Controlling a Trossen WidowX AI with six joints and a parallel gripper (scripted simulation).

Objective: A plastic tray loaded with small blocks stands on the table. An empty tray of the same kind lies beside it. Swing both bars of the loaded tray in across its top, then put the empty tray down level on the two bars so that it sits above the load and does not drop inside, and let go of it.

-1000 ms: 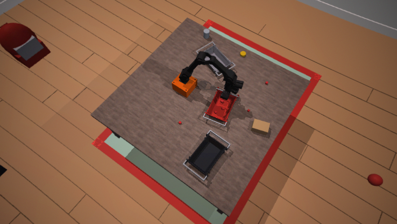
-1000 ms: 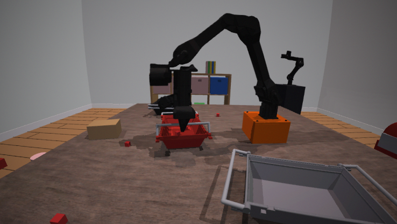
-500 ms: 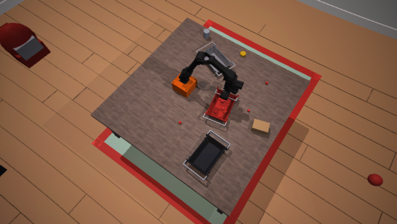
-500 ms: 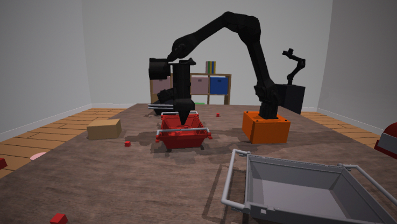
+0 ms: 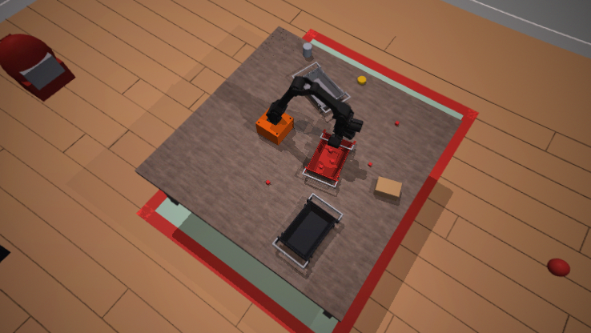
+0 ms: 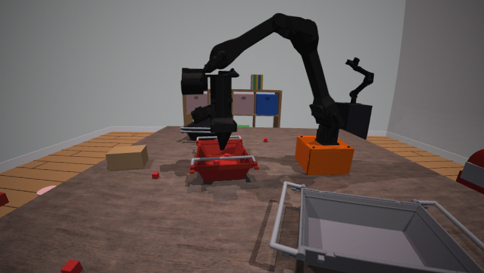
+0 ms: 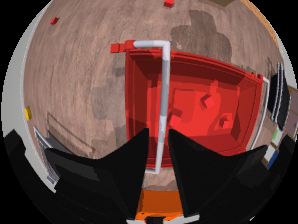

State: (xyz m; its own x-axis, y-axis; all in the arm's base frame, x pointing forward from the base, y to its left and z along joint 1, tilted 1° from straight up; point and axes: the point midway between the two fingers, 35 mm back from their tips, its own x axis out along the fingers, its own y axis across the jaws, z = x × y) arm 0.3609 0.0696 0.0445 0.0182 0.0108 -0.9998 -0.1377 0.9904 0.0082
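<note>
Now: gripper tip 270 mm past the grey tray, 280 mm to the right of it and 50 mm above it. Round my gripper tip: cardboard box 350 mm ahead, 80 mm to the right, 60 mm below; grey cylinder 490 mm behind, 500 mm to the left, 60 mm below; yellow disc 100 mm behind, 490 mm to the left, 80 mm below.
</note>
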